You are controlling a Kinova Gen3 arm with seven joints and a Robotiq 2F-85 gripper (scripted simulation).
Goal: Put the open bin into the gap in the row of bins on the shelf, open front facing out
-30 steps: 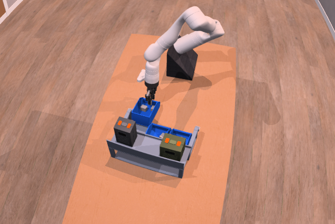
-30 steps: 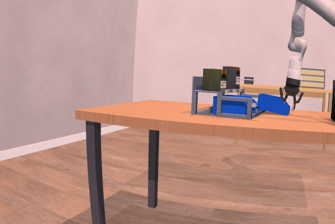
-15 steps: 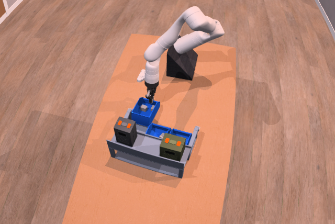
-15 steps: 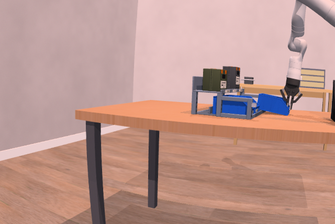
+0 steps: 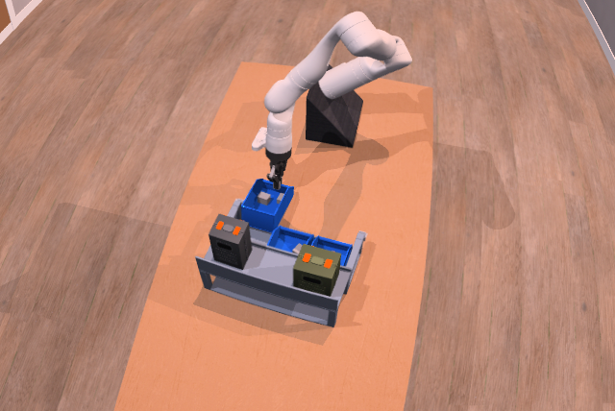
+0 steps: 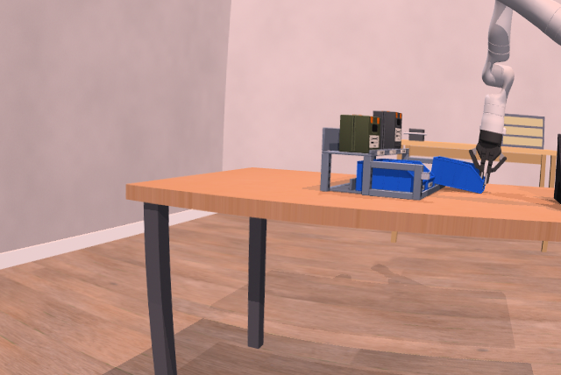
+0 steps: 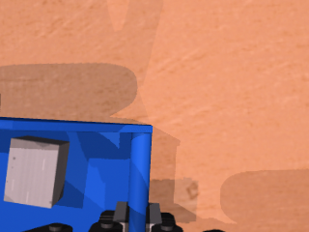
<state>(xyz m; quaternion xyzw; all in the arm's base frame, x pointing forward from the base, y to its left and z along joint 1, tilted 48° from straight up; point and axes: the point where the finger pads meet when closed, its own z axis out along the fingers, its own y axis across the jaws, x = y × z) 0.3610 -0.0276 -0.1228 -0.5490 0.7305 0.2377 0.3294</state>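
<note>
The grey block is 50 mm ahead of my hand, 30 mm to the right of it and 20 mm below it. Round my hand: grey shelf 280 mm ahead, 60 mm to the left, 30 mm above; then dark grey box 320 mm ahead, 120 mm above, 70 mm to the right; then olive box 370 mm ahead, 160 mm to the left, 110 mm above.
</note>
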